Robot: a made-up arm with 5 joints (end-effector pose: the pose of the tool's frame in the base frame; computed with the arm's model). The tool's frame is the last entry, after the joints.
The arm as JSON. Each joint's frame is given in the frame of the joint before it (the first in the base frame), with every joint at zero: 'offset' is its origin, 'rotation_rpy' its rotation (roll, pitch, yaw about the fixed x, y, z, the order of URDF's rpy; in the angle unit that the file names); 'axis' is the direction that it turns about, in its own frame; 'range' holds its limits. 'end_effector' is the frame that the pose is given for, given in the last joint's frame.
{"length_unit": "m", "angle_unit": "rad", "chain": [
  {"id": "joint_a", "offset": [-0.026, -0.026, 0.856], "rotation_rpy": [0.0, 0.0, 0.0], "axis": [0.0, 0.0, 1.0], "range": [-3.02, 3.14]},
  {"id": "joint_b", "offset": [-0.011, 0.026, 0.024], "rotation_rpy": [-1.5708, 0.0, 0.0], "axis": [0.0, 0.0, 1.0], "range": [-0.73, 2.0]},
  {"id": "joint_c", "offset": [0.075, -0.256, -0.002], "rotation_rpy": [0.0, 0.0, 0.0], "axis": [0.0, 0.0, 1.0], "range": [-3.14, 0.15]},
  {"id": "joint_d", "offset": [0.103, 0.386, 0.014], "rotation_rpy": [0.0, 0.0, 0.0], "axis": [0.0, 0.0, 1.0], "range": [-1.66, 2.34]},
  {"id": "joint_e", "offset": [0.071, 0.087, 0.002], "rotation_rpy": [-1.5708, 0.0, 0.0], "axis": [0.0, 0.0, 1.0], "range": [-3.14, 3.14]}
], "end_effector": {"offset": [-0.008, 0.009, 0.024], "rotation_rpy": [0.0, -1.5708, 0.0]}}
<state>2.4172 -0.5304 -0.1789 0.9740 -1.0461</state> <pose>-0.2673 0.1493 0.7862 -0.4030 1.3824 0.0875</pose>
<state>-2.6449 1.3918 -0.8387 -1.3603 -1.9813</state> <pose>-0.2517 -0.1895 0.4520 -1.3357 1.3024 2.5098</pose>
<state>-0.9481 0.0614 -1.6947 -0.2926 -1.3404</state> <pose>0.3107 -0.4433 1.3695 1.4706 -1.0396 -0.3604</pose>
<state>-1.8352 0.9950 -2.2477 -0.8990 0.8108</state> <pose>-0.1717 -0.7157 1.0438 -1.9374 1.9554 -1.4265</pose>
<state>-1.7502 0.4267 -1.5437 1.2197 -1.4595</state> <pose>-0.1065 -0.6441 0.8868 -2.0239 0.1909 2.0168</pose>
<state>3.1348 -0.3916 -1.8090 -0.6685 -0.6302</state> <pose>-0.2007 -0.0528 1.5815 -0.4451 -1.7733 -0.5831</pose>
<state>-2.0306 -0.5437 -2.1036 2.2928 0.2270</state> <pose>-0.0448 -0.1384 1.4437 -0.8948 1.7344 0.5258</pose>
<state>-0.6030 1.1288 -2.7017 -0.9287 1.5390</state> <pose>0.5406 -0.3582 1.1514 -1.7080 -0.2604 -1.1919</pose>
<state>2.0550 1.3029 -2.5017 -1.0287 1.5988</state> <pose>-0.3958 0.5734 0.9481 -0.3400 -1.6246 1.1031</pose>
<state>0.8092 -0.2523 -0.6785 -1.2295 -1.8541</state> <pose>0.2356 0.2988 1.1285 1.4157 0.0285 1.0549</pose>
